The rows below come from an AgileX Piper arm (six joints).
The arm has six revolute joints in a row. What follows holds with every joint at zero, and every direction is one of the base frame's. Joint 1 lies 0.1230 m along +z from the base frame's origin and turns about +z. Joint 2 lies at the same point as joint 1 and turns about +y. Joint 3 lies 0.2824 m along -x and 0.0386 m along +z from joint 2 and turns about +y. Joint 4 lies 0.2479 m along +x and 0.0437 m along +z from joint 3 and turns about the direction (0.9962, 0, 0.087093). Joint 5 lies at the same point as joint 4 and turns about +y. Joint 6 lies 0.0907 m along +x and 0.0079 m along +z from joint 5 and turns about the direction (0.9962, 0, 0.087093). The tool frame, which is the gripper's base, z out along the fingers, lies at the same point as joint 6; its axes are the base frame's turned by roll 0.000, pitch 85.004 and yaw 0.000 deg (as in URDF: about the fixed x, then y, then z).
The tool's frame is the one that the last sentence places.
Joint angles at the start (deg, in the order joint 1, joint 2, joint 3, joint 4, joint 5, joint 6): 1.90, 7.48, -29.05, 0.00, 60.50, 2.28
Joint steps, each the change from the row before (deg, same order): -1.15, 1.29, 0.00, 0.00, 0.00, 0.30; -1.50, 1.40, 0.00, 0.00, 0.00, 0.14; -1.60, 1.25, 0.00, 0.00, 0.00, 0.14; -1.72, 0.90, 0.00, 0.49, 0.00, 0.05; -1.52, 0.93, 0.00, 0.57, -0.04, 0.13; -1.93, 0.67, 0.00, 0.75, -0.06, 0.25; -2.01, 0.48, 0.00, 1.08, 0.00, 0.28; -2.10, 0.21, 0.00, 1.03, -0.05, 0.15
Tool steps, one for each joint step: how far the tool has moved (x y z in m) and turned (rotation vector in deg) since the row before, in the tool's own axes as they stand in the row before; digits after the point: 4 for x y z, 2 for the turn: -0.0017, -0.0003, 0.0031, 1.00, 1.25, 0.95; -0.0018, -0.0005, 0.0034, 1.28, 1.34, 1.02; -0.0016, -0.0006, 0.0030, 1.33, 1.19, 1.11; -0.0012, -0.0001, 0.0022, 0.97, 0.85, 1.36; -0.0013, 0.0000, 0.0023, 0.73, 0.83, 1.38; -0.0010, 0.0000, 0.0016, 0.86, 0.52, 1.87; -0.0007, 0.0003, 0.0012, 0.62, 0.37, 2.13; -0.0005, 0.0002, 0.0006, 0.70, 0.00, 2.04
